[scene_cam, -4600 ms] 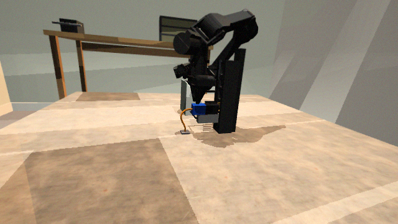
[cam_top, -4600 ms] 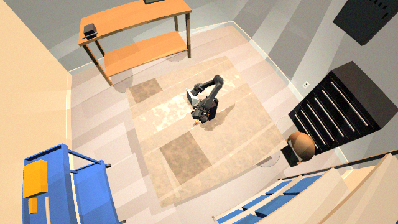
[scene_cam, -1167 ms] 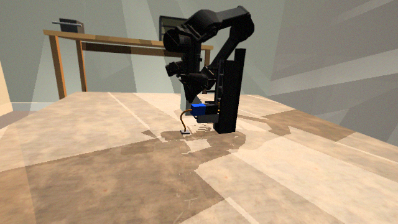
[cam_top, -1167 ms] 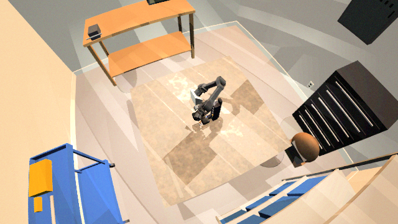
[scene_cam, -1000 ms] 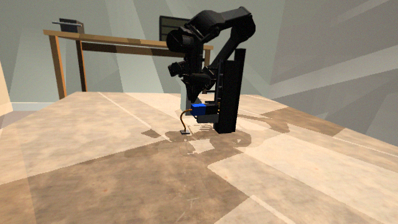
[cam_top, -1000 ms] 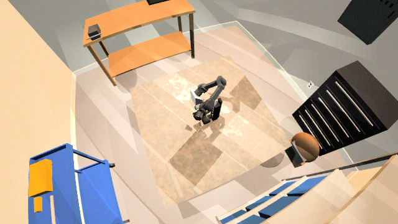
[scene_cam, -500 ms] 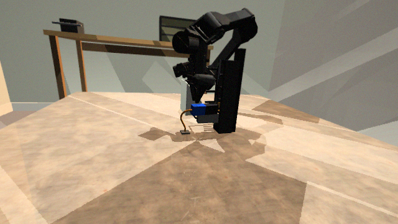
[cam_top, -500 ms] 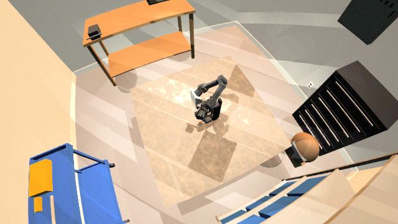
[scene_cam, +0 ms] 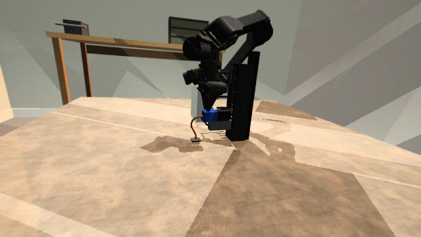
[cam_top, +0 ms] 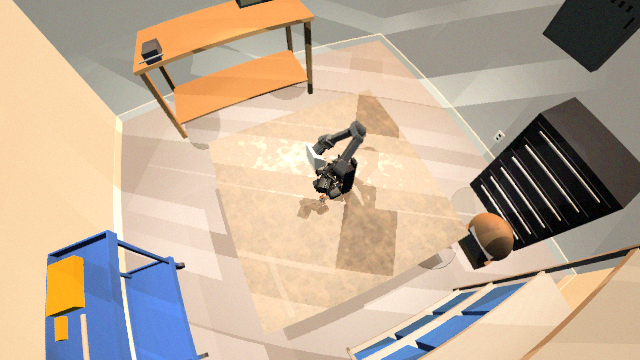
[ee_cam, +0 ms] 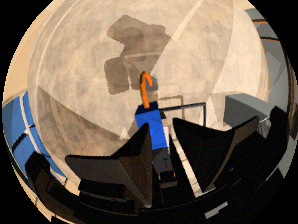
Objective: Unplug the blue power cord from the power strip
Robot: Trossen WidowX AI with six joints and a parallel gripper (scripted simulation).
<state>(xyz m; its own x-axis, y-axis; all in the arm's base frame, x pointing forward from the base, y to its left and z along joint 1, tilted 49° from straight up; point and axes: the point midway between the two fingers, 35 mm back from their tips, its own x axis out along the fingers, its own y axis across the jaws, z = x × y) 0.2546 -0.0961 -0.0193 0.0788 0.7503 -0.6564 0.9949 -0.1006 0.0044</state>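
Right now my gripper tip is 1 cm short of the blue plug, 3 cm to the right of it and 1 cm above it.
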